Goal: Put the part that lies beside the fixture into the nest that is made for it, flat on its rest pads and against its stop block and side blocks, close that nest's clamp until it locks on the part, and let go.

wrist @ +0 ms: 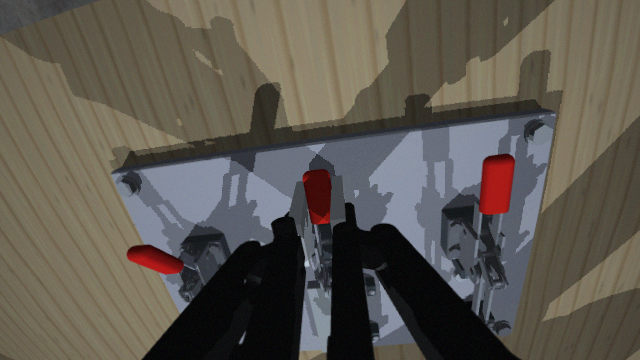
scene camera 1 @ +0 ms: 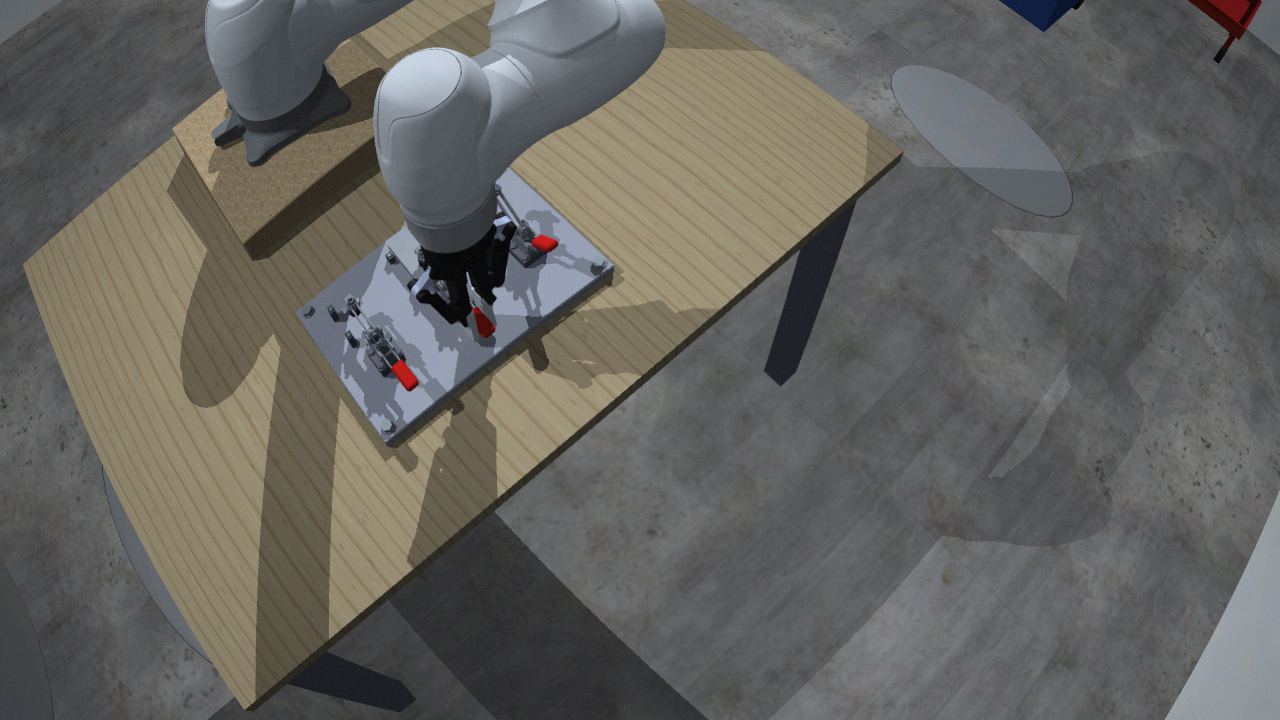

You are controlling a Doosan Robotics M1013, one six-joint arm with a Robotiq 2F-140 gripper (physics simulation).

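Places are measured from the arm's base along level axes (x left, y up, z ahead), in centimetres.
Where they show: gripper, fingertip midpoint: (wrist: 322, 194) (scene camera 1: 479, 326); arm's base, origin of the base link: (scene camera 1: 286, 104).
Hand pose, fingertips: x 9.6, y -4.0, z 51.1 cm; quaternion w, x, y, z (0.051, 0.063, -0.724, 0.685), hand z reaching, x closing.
Note:
Things, the pixels of their centre, and the offset from my fingertips. "*": a spot on its surface instead. Level surfaces: height alone.
- fixture plate, body centre: (wrist: 336, 261) (scene camera 1: 444, 291) dx -1.2, dy -1.7, dz -7.8 cm
- middle clamp, surface spot: (wrist: 317, 192) (scene camera 1: 483, 323) * dx +0.2, dy +2.6, dz +1.5 cm
- pale flat piece, body centre: (wrist: 341, 317) (scene camera 1: 420, 256) dx -1.8, dy +0.1, dz -13.1 cm
- outer clamp's handle, body centre: (wrist: 174, 266) (scene camera 1: 537, 241) dx +10.5, dy +3.9, dz -4.0 cm
- wooden table, its level: dy -2.5 cm
The fixture plate (scene camera 1: 438, 380) (wrist: 400, 165) carries three toggle clamps with red handles. My gripper (scene camera 1: 477, 310) (wrist: 322, 194) is shut on the red handle of the middle clamp (scene camera 1: 483, 322) (wrist: 317, 192), with a grey finger pad on each side of it. In the wrist view, a pale flat piece (wrist: 316, 312) shows between the fingers behind this clamp; it may be the part in the middle nest, but the fingers hide most of it. How it sits on its pads and blocks, and whether the clamp touches it, cannot be told.
One outer clamp has its red handle (scene camera 1: 404, 374) (wrist: 497, 185) toward the plate's front edge. The other outer clamp's handle (scene camera 1: 544, 242) (wrist: 155, 259) points sideways. Bolts (scene camera 1: 388, 427) (wrist: 539, 131) stand at the plate's corners. The wooden table (scene camera 1: 751, 134) (wrist: 325, 60) surrounds the plate.

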